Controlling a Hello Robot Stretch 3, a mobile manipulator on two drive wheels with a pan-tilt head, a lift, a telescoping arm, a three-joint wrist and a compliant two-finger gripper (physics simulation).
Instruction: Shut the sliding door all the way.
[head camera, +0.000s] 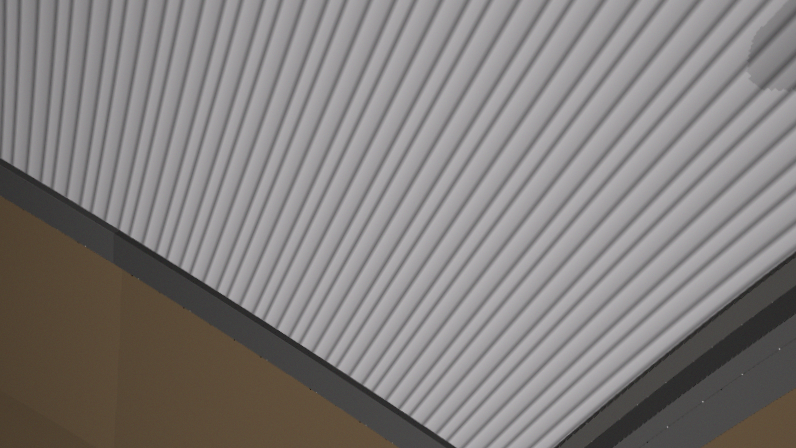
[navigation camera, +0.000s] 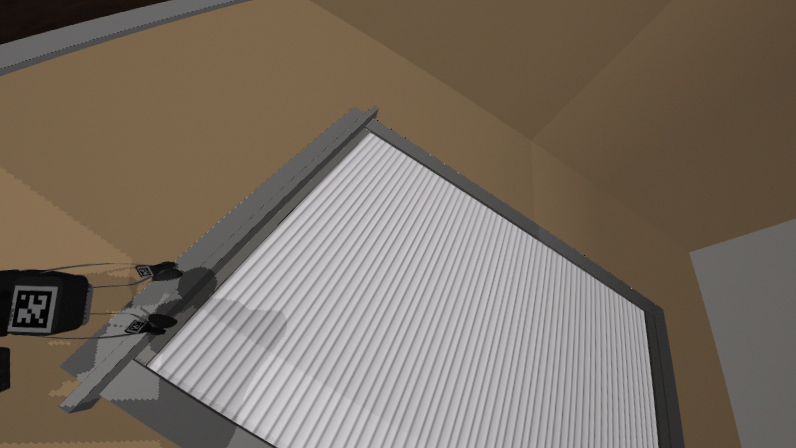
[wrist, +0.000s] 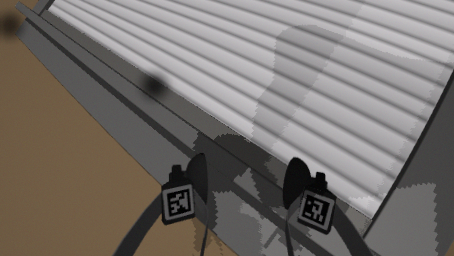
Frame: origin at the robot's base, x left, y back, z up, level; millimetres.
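Seen in the pictures: gripper, fingertip midpoint: (navigation camera: 175, 297) (wrist: 248, 173).
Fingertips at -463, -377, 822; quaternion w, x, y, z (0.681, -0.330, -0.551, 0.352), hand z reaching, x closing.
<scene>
A point is followed by its place in that frame, as x, y, z.
I cannot make out a sliding door in these views. A closed white ribbed blind (head camera: 334, 166) @[-699, -659, 1274] (navigation camera: 445, 278) @[-687, -638, 1265] (wrist: 210, 55) @[-579, -470, 915] fills a grey window frame (head camera: 239, 317) @[-851, -918, 1302] (navigation camera: 668, 361) @[-768, -788, 2081] (wrist: 440, 140) @[-431, -257, 937]. My gripper (navigation camera: 169, 296) @[-464, -377, 822] (wrist: 248, 173) @[-464, -377, 822] is open and empty, its two dark fingertips apart in front of the lower edge of the window in the wrist view. Whether it touches the ledge I cannot tell. The gripper does not show in the head view.
A narrow grey sill (navigation camera: 105, 371) @[-403, -263, 821] (wrist: 100, 67) @[-610, -591, 818] juts out along the window. Brown wall (head camera: 222, 367) @[-940, -1029, 1298] (navigation camera: 222, 94) @[-758, -742, 446] (wrist: 50, 125) @[-700, -651, 675] surrounds it. A pale panel (navigation camera: 746, 333) @[-839, -1052, 2431] is at the right of the navigation view, and a grey baseboard (navigation camera: 111, 36) @[-729, -711, 82] borders dark floor (navigation camera: 55, 19) @[-669, -666, -6] at top left.
</scene>
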